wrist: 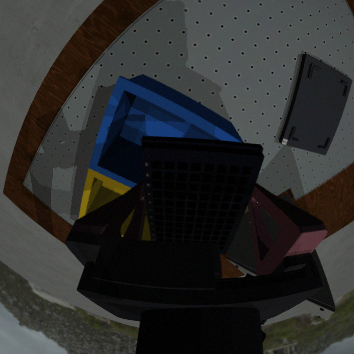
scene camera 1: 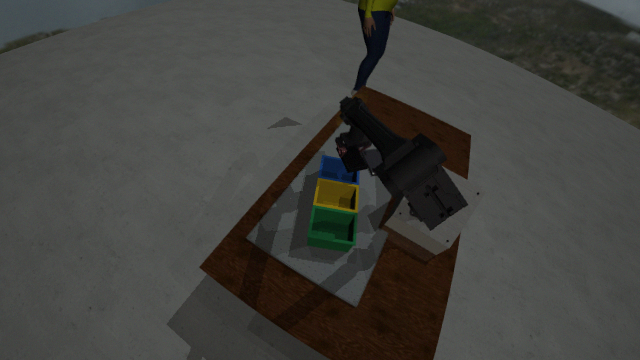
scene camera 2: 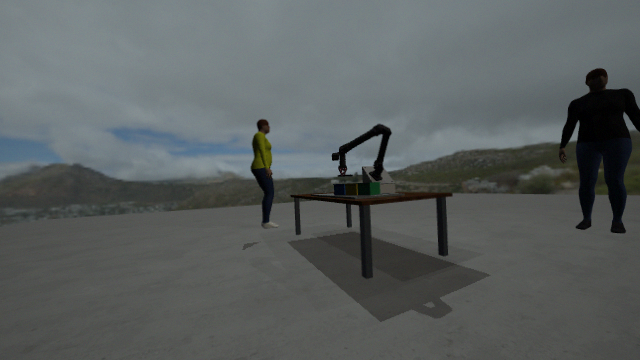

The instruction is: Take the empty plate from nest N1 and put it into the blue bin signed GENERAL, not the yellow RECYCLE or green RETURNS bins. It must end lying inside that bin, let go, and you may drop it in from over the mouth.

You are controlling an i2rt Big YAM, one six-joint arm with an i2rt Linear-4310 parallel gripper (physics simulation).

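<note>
The black plate, with a grid of small wells, is held roughly level by my gripper, which is shut on its two sides. The plate hangs above the blue bin, overlapping part of its mouth in the wrist view; the bin's far left part shows uncovered. The bin's sign is not readable. A dark nest with corner brackets sits bare on the board; its label is not readable. The plate hides part of the bin's near side.
The yellow bin adjoins the blue one, and the green bin stands beyond it. The perforated board lies on the wooden table. The arm stands on a pale block. Two people stand off the table.
</note>
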